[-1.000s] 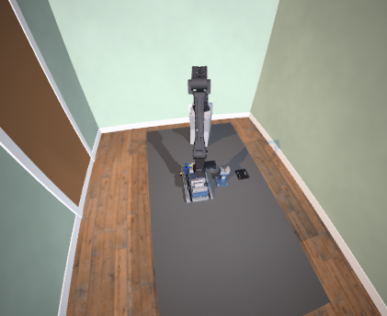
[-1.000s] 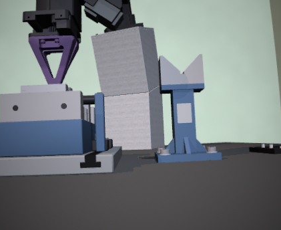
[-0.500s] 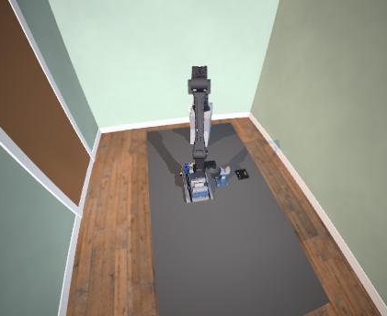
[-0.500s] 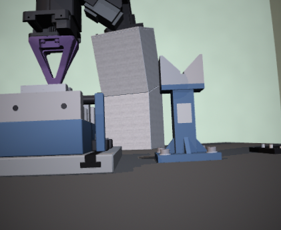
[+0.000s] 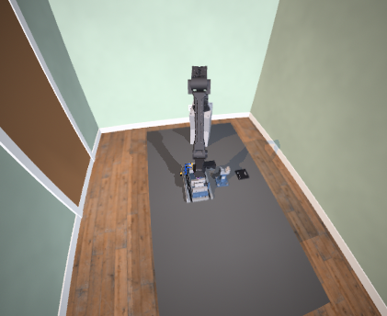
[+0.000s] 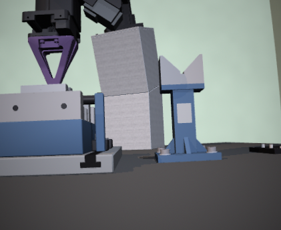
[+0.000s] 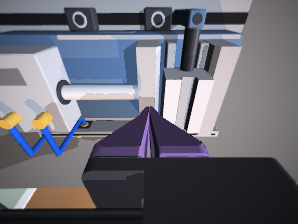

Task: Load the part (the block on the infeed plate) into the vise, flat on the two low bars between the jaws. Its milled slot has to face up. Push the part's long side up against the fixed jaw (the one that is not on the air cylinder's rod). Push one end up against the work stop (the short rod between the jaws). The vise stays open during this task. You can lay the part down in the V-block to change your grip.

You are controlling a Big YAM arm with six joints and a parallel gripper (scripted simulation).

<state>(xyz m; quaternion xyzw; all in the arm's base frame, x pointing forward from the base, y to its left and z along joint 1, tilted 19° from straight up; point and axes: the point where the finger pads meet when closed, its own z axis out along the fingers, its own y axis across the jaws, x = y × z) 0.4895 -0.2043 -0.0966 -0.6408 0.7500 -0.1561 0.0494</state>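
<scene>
My gripper is now 30 mm short of the part, 20 mm above it and 10 mm to the left of it. Round my hand: dark work stop rod: 40 mm to the left, 40 mm ahead, 30 mm below; then moving jaw: 40 mm below; then air cylinder rod: 50 mm behind, 40 mm below, 10 mm to the left.
</scene>
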